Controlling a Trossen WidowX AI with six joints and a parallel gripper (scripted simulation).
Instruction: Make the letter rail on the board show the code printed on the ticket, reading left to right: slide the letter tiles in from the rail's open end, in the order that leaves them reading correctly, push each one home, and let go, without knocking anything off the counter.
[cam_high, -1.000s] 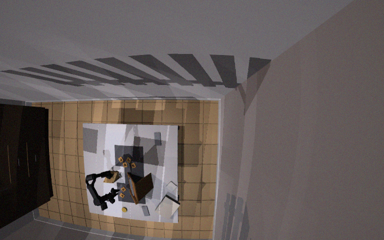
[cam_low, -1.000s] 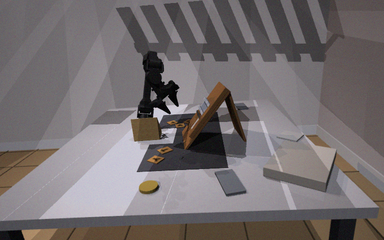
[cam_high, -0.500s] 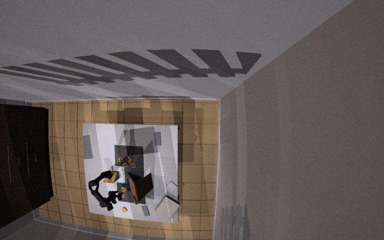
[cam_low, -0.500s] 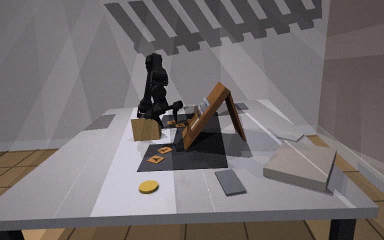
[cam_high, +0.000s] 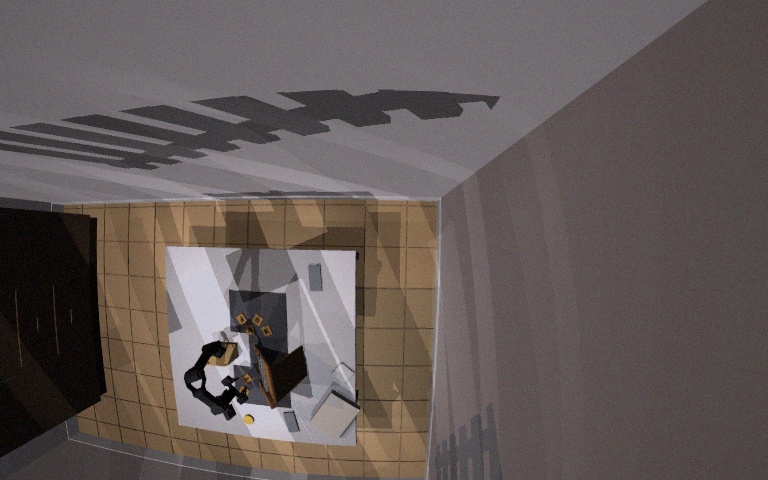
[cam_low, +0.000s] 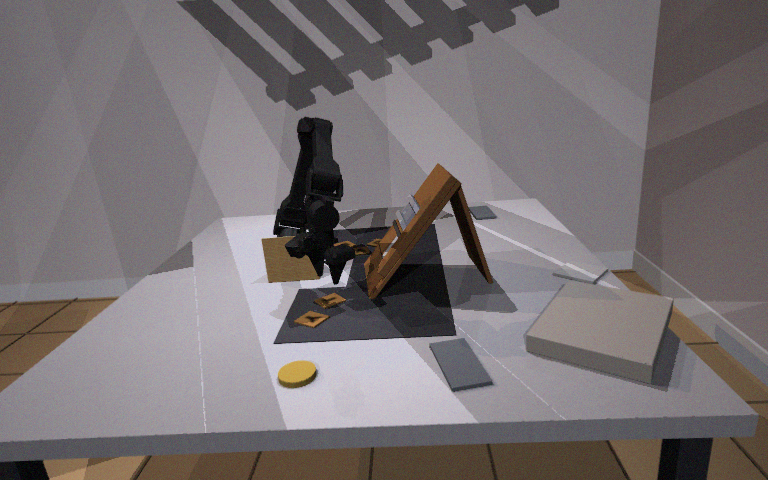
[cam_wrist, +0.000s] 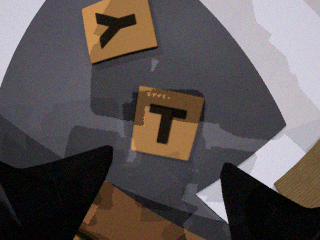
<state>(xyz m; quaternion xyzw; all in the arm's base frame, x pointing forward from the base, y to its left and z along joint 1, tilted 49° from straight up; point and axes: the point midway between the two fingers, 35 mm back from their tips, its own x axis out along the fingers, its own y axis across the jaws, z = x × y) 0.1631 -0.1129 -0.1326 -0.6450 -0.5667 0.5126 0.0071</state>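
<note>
Now: gripper tip 10 mm to the left of the letter tile and 50 mm above it. The rest, counted from my gripper tip: white ticket: 140 mm ahead, 120 mm to the left, 30 mm above; then yellow disc: 20 mm ahead, 310 mm to the right, 50 mm below; then dark mat: 40 mm ahead, 200 mm to the left, 60 mm below.
</note>
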